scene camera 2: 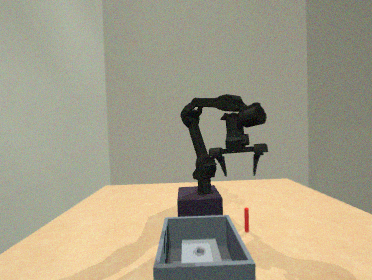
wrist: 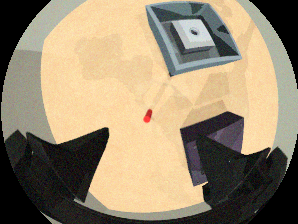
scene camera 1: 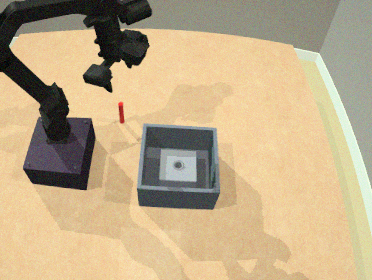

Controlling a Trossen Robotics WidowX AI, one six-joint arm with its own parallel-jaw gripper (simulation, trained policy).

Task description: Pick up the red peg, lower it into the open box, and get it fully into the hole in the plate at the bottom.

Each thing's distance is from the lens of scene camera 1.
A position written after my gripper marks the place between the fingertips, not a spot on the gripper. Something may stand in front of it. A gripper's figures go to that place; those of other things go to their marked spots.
my gripper point(scene camera 1: 120, 79): 0.80 m
pale plate point(scene camera 1: 177, 168): 0.80 m
grey-blue box point(scene camera 1: 204, 140): 0.86 m
